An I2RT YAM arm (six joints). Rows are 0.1 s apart.
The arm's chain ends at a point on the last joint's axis. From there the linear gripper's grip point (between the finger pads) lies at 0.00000 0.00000 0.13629 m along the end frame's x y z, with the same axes.
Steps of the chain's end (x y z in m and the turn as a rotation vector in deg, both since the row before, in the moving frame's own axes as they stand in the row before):
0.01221, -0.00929, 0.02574, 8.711, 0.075, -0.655
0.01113, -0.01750, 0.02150, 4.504, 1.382, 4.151
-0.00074, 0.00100, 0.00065, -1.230, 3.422, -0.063
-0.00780, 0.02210, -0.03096, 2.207, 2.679, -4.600
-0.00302, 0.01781, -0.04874, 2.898, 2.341, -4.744
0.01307, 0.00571, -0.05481, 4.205, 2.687, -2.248
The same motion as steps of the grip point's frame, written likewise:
0.01227, -0.02993, 0.02417, 8.711, 0.075, -0.655
0.01480, -0.02807, 0.02104, 4.504, 1.382, 4.151
0.00740, 0.00392, 0.00038, -1.230, 3.422, -0.063
-0.00165, 0.01660, -0.03121, 2.207, 2.679, -4.600
0.00225, 0.01070, -0.04903, 2.898, 2.341, -4.744
0.01926, -0.00440, -0.05533, 4.205, 2.687, -2.248

